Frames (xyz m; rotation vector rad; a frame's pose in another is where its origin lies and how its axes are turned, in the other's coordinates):
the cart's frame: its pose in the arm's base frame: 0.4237 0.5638 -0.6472 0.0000 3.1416 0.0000
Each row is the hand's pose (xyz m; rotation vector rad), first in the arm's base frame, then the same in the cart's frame.
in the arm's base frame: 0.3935 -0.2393 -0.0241 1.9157 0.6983 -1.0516
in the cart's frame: 0.0302 -0.8031 -0.6231 1.1218 -1.1038 2.0435
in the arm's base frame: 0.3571 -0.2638 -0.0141 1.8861 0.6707 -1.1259
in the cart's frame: 0.0666 -0.8276 -0.6331 1.2072 -1.1069 2.0223
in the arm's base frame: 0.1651 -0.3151 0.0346 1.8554 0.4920 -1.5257
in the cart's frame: 0.2586 -0.8789 -0.6818 1.6468 -0.9505 2.0027
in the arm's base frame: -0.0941 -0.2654 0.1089 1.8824 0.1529 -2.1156
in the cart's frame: 0.5178 -0.8292 -0.7561 2.2409 -0.4627 1.9939
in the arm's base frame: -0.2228 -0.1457 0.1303 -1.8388 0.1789 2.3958
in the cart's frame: 0.6465 -0.7095 -0.7775 -2.3944 -0.1759 -1.8377
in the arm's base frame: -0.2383 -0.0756 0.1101 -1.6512 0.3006 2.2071
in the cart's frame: 0.6620 -0.6394 -0.7573 -2.3043 -0.5400 -1.7239
